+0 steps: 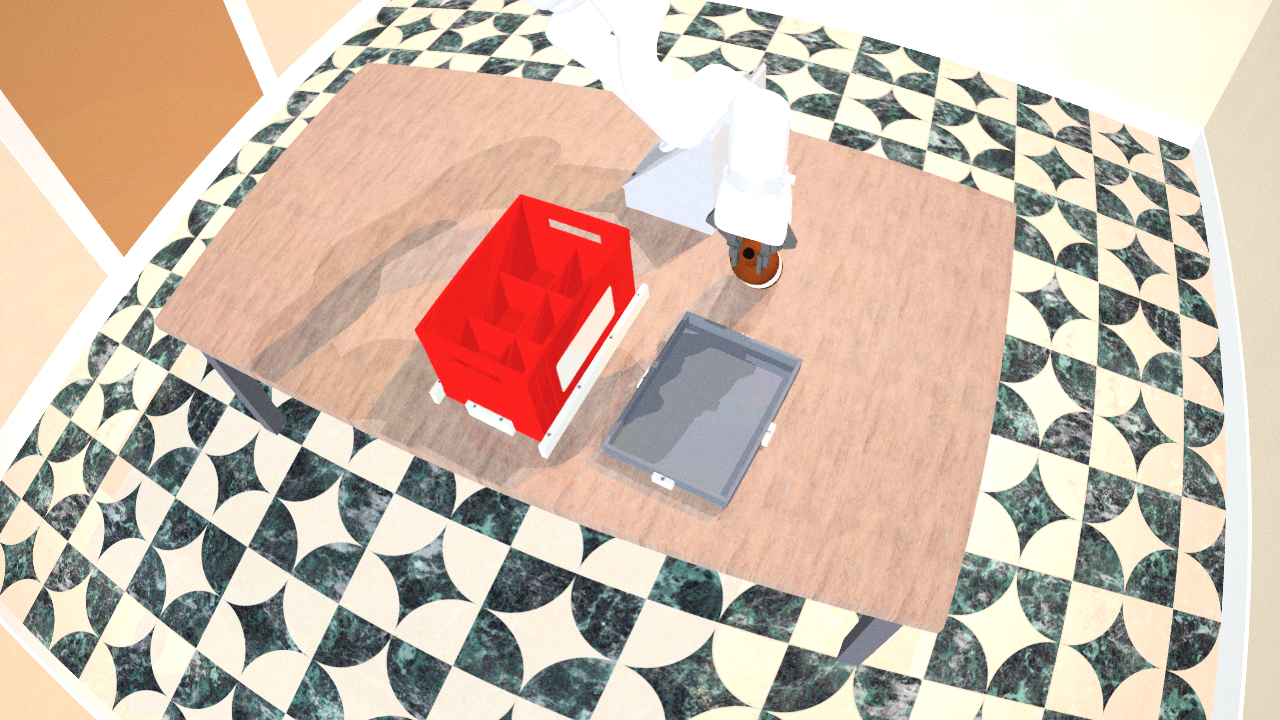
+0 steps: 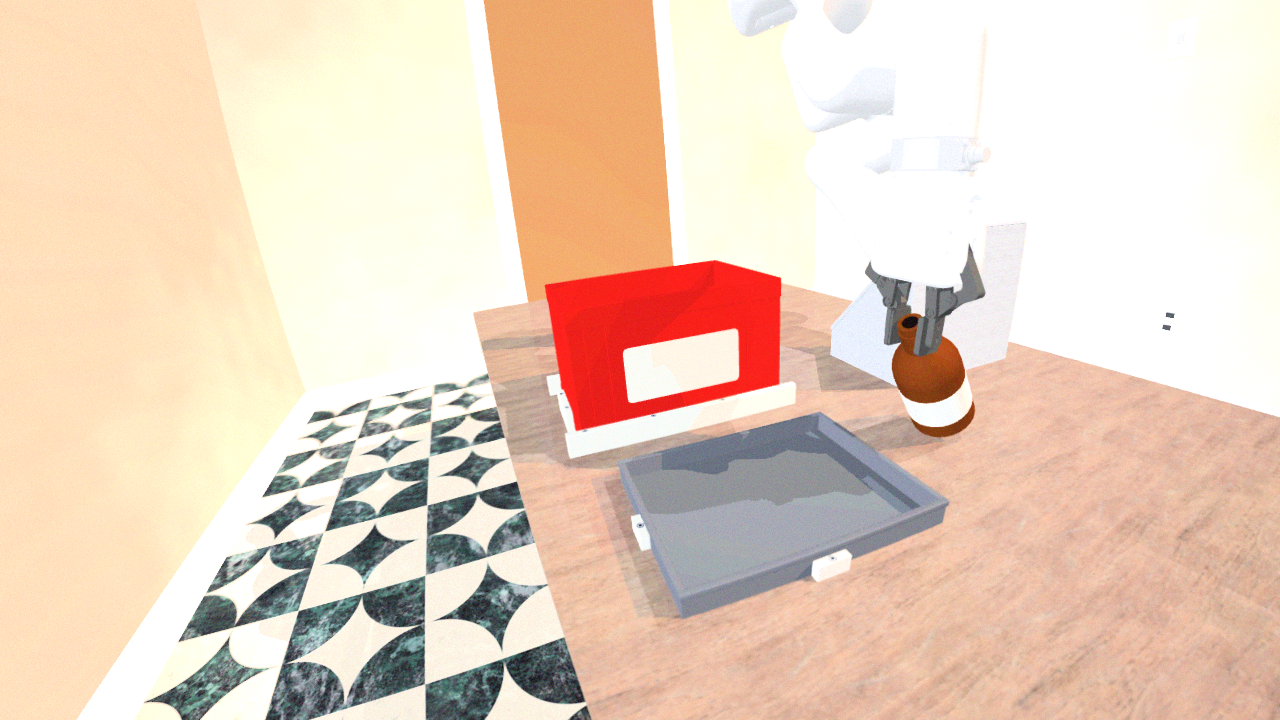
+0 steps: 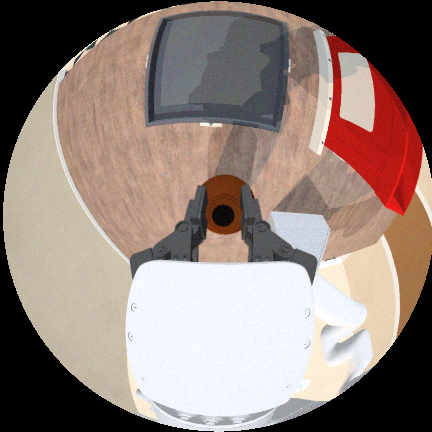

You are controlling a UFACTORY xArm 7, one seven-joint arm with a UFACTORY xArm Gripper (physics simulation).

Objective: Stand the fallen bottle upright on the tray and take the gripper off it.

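Frame: origin at the arm's base, x ahead, y left, z up, level; metres.
Where they show: gripper, fingertip midpoint: (image 1: 748, 263) (image 2: 909, 348) (image 3: 223, 196).
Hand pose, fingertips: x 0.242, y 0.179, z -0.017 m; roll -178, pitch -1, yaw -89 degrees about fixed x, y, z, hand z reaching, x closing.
Observation:
Things, the pixels of their top centre, and the offset from my fingertips. "*": a spot on its surface instead.
- grey tray at a spot on its surface: (image 2: 760, 510) (image 1: 709, 421) * dz -0.115, dx +0.199, dy +0.013 m
- tall red crate at its top centre: (image 1: 521, 277) (image 2: 654, 280) dz +0.055, dx +0.171, dy -0.268 m
- white rail at its top centre: (image 2: 688, 407) (image 1: 595, 361) (image 3: 330, 77) dz -0.090, dx +0.179, dy -0.169 m
A brown bottle (image 1: 757, 276) (image 2: 930, 371) (image 3: 225, 181) with a white label is mostly upright but leans, its mouth tipped toward the tray side and its base toward the robot side. My gripper (image 1: 750, 257) (image 2: 909, 342) (image 3: 223, 196) is shut on its neck, one finger on each side. The bottle is outside the grey tray (image 1: 707, 416) (image 2: 760, 510) (image 3: 220, 70), between the tray and the robot's base. Whether its bottom edge touches the table cannot be told. The tray lies flat and holds no object.
A tall red crate (image 1: 483, 385) (image 2: 590, 358) (image 3: 350, 145) with compartments stands beside the tray, with a white rail (image 1: 581, 388) (image 2: 680, 418) (image 3: 324, 90) along its side. White blocks sit against the tray's outer walls. A pale wedge-shaped mount (image 1: 671, 192) (image 2: 868, 335) (image 3: 300, 235) stands behind the bottle.

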